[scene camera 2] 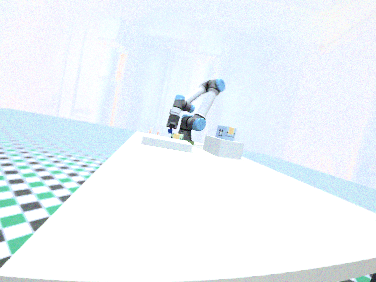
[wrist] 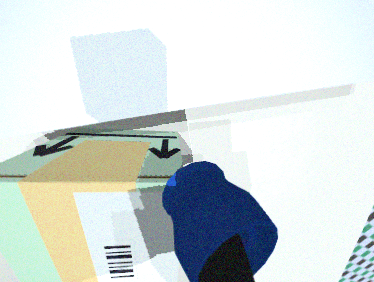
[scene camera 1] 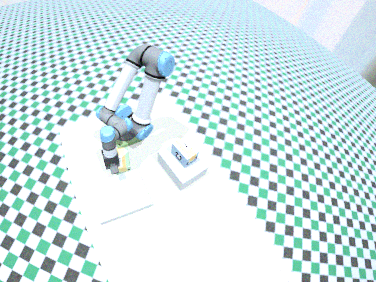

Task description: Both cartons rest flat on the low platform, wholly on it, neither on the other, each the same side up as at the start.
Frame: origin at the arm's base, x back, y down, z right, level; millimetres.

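Seen in the pictures: hand, its tool point: [scene camera 2: 169,133] [wrist: 207,184]; arm's base, origin of its link: [scene camera 2: 183,138].
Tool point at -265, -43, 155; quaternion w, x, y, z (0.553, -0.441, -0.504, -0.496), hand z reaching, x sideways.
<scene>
Offsets run from my tool point to a thing's middle, as dx, dy, dz.
A pale green carton @[+52, +36, -70] [scene camera 1: 124,159] [scene camera 2: 177,136] [wrist: 59,212] with a tan stripe and a barcode label stands on the white table next to the robot base, just short of the low platform @[-157, +53, +15] [scene camera 1: 121,200] [scene camera 2: 167,144] [wrist: 272,100]. My blue suction cup [scene camera 1: 113,170] [scene camera 2: 169,131] [wrist: 187,194] sits on the carton's upper face near its right edge and appears to touch it. A blue carton @[-92, -91, -418] [scene camera 1: 184,154] [scene camera 2: 226,132] with arrow marks and a tan stripe rests on a taller white block @[-106, +17, -412] [scene camera 1: 182,179] [scene camera 2: 222,147] to the right.
The arm's base [scene camera 2: 185,133] stands right behind the green carton. The white table top ends in a curved front edge, with checkered floor [scene camera 1: 273,90] around it.
</scene>
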